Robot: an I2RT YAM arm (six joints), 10 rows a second.
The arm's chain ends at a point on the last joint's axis. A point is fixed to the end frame.
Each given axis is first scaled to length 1.
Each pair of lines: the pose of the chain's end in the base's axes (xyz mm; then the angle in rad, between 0 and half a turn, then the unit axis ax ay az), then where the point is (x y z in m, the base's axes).
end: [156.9 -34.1 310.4 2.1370 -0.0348 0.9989 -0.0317]
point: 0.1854 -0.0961 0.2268
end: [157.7 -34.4 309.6 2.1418 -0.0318 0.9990 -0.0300]
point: 0.1856 -0.0960 0.2256
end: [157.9 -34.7 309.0 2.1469 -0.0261 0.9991 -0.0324]
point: 0.1848 -0.0966 0.2248
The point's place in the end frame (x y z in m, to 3 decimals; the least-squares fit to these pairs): 0.060 -0.056 0.070
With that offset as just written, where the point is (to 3 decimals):
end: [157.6 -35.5 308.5 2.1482 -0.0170 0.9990 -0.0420]
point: 0.183 -0.099 0.225
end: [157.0 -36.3 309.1 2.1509 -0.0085 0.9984 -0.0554]
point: 0.181 -0.101 0.226
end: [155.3 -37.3 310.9 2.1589 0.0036 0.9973 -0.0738]
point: 0.176 -0.104 0.229
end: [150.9 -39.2 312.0 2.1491 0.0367 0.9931 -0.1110]
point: 0.168 -0.110 0.233
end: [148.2 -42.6 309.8 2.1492 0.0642 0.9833 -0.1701]
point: 0.159 -0.120 0.236
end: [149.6 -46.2 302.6 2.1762 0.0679 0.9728 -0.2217]
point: 0.154 -0.130 0.235
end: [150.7 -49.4 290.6 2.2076 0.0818 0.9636 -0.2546]
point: 0.149 -0.136 0.226
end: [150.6 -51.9 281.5 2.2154 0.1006 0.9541 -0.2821]
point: 0.144 -0.140 0.219
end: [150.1 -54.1 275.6 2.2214 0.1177 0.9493 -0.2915]
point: 0.141 -0.142 0.214
